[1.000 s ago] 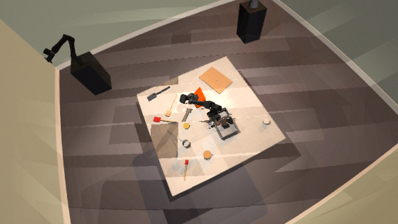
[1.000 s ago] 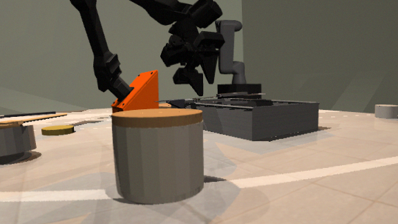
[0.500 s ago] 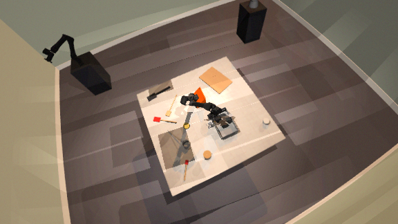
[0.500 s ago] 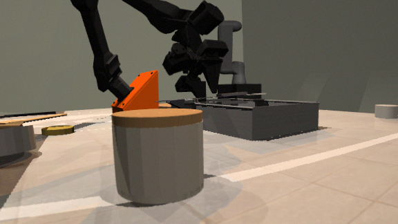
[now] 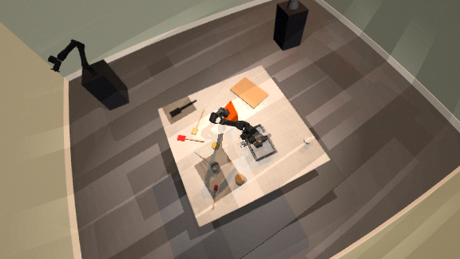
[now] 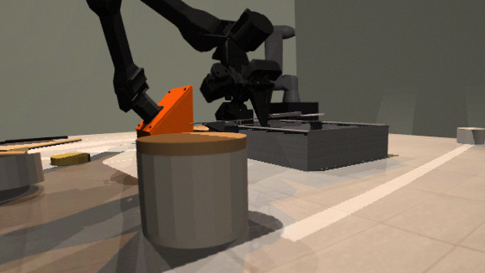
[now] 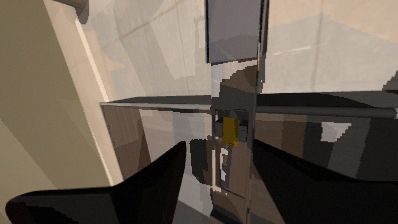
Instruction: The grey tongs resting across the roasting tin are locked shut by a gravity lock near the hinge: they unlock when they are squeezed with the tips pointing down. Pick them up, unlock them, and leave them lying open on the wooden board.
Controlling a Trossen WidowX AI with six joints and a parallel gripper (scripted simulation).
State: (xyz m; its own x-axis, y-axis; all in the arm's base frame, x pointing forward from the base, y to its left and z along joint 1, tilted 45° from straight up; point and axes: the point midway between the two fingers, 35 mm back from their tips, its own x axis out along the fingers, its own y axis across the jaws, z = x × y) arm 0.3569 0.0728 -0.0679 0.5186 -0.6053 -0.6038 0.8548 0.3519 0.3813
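My gripper tip is 3 cm to the left of the yellow lock piece, 2 cm below it and 2 cm past it. Round my gripper tip: cork-topped canister 27 cm ahead, 23 cm to the right, 1 cm below; roasting tin 6 cm to the left, 2 cm ahead, 1 cm below; yellow disc 32 cm to the right, 12 cm behind, 3 cm below.
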